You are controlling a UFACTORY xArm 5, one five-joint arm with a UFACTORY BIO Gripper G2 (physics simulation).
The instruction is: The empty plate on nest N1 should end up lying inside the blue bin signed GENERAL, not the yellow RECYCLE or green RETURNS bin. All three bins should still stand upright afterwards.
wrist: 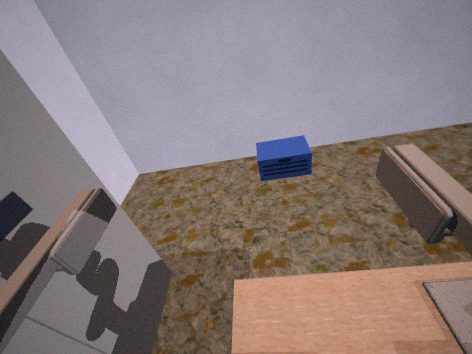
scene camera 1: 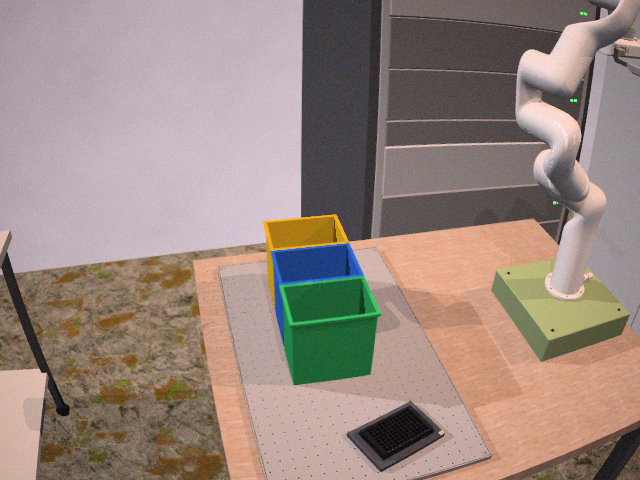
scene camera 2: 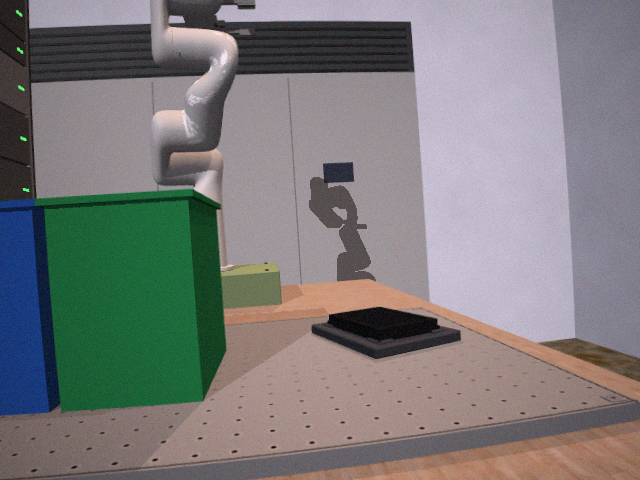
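Where they show: hand, its tool point: (wrist: 232, 210) (scene camera 2: 246, 19); arm's base, origin of its link: (scene camera 1: 564, 287).
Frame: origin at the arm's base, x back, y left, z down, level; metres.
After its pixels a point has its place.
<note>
The black plate (scene camera 1: 398, 431) @(x -0.605, y 0.259, z 0.037 m) (scene camera 2: 382, 321) @(x -0.635, y 0.250, z 0.035 m) lies on the dark grey nest (scene camera 1: 382, 463) @(x -0.660, y 0.322, z 0.048 m) (scene camera 2: 346, 342) @(x -0.640, y 0.203, z 0.054 m) on the perforated board. The blue bin (scene camera 1: 312, 264) @(x -0.654, y -0.192, z -0.076 m) (scene camera 2: 18, 310) @(x -0.751, y -0.099, z -0.028 m) stands upright between the yellow bin (scene camera 1: 302, 232) @(x -0.643, y -0.321, z -0.082 m) at the back and the green bin (scene camera 1: 330, 351) @(x -0.685, y 0.055, z -0.031 m) (scene camera 2: 124, 304) @(x -0.758, y -0.010, z -0.027 m) in front. The bins' signs and floors cannot be seen. My gripper (wrist: 250, 212) @(x 0.023, y 0.136, z -0.658 m) is open and empty, with its two fingers wide apart. It is raised high above the table, away from the plate and bins; part of it shows at the right edge in scene camera 1.
The three bins stand close together on the perforated board (scene camera 1: 423, 382) @(x -0.491, y 0.125, z 0.060 m) (scene camera 2: 320, 408) @(x -0.809, y 0.142, z 0.060 m). The arm stands on a green base block (scene camera 1: 578, 315) @(x -0.034, y 0.119, z -0.001 m) (scene camera 2: 250, 286) @(x -0.170, y 0.100, z 0.029 m) at the right of the wooden table (scene camera 1: 475, 361) @(x -0.336, y 0.095, z 0.073 m). A blue box (wrist: 285, 160) is on the floor by the wall.
</note>
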